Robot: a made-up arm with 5 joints. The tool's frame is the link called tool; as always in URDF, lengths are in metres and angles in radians. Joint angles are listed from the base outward.
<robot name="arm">
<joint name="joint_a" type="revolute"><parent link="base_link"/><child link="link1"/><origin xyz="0.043 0 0.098" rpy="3.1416 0 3.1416"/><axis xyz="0 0 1"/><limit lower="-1.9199" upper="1.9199"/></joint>
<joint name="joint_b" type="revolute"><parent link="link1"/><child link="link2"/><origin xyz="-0.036 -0.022 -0.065" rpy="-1.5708 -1.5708 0"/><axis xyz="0 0 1"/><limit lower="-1.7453" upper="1.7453"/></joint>
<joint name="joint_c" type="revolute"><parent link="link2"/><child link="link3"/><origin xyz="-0.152 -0.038 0"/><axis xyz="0 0 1"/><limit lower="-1.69" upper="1.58"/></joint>
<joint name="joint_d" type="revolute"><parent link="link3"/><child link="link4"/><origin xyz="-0.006 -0.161 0" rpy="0 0 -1.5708"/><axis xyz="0 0 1"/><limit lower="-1.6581" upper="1.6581"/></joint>
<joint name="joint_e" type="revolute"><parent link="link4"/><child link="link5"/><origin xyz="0.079 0 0.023" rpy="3.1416 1.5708 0"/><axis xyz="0 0 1"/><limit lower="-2.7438" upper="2.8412"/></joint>
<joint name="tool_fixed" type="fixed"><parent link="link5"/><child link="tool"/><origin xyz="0 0 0" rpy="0 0 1.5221"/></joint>
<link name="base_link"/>
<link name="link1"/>
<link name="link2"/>
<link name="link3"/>
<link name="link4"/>
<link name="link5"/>
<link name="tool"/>
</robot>
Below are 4 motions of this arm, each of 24 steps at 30 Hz.
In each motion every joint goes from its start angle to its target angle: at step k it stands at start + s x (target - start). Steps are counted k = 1, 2, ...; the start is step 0. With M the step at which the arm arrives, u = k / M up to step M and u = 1 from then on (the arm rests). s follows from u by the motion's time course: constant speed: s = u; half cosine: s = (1 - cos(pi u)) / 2; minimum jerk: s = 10 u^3 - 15 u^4 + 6 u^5.
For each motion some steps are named. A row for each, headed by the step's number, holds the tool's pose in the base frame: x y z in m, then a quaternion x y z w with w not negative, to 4 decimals.
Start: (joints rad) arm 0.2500 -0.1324 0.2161 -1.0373 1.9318
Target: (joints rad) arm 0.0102 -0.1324 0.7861 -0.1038 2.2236
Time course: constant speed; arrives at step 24
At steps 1, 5, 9, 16, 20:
1: 0.2997 -0.0618 0.3688 -0.8259 -0.4546 0.2455 0.2256
5: 0.3136 -0.0538 0.3394 -0.7848 -0.4276 0.3434 0.2886
9: 0.3219 -0.0440 0.3073 -0.7312 -0.3942 0.4417 0.3390
16: 0.3211 -0.0241 0.2482 -0.6095 -0.3227 0.6069 0.3950
20: 0.3115 -0.0125 0.2151 -0.5260 -0.2756 0.6931 0.4087

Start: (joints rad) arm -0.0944 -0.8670 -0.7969 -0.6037 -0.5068
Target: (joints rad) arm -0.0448 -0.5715 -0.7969 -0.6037 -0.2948
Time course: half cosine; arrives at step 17
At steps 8, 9, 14, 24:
8: -0.0359 -0.0047 0.5293 -0.2522 0.9270 -0.0534 0.2725
9: -0.0259 -0.0036 0.5323 -0.2419 0.9336 -0.0490 0.2600
14: 0.0160 -0.0003 0.5417 -0.1980 0.9574 -0.0325 0.2076
24: 0.0243 0.0002 0.5430 -0.1891 0.9615 -0.0297 0.1971

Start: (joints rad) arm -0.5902 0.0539 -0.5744 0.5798 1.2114
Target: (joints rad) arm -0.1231 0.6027 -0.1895 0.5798 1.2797
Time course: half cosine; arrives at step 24
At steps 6, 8, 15, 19, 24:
6: 0.3186 0.1596 0.3590 -0.2029 -0.6012 0.5793 0.5117
8: 0.3367 0.1516 0.3336 -0.2063 -0.5596 0.5905 0.5437
15: 0.3851 0.0947 0.2197 -0.1905 -0.3738 0.6111 0.6712
19: 0.3893 0.0609 0.1670 -0.1662 -0.2860 0.6063 0.7232
24: 0.3867 0.0435 0.1413 -0.1499 -0.2423 0.6005 0.7471

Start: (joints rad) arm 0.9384 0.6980 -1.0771 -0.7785 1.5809
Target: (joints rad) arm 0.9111 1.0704 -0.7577 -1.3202 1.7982
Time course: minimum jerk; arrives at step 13
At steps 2, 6, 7, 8, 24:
2: 0.2476 -0.2770 0.3881 -0.9246 -0.3196 0.0613 0.1979
6: 0.2672 -0.2969 0.3232 -0.9297 -0.2823 0.0809 0.2222
7: 0.2721 -0.3010 0.2989 -0.9310 -0.2689 0.0886 0.2305
8: 0.2757 -0.3033 0.2754 -0.9319 -0.2561 0.0961 0.2382
24: 0.2796 -0.3035 0.2256 -0.9330 -0.2288 0.1131 0.2539

